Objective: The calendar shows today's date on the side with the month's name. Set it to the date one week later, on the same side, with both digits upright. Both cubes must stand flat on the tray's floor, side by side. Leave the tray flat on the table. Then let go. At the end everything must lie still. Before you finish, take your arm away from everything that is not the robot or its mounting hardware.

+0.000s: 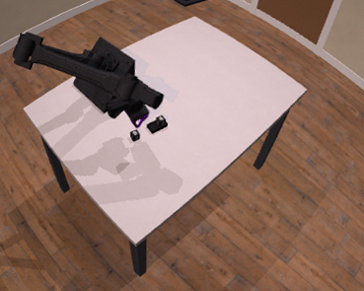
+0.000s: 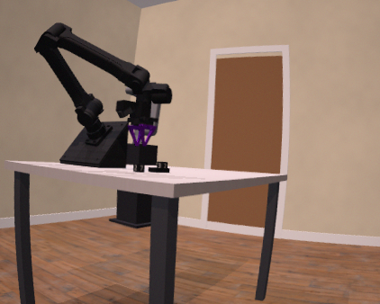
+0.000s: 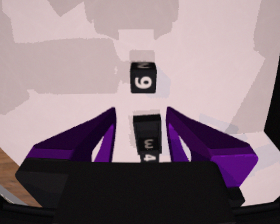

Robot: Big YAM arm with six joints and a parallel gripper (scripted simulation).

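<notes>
Now: hand 8 cm above the black date cube. Also, from my hand: black tray 1 cm ahead, 11 cm to the left, 9 cm below.
</notes>
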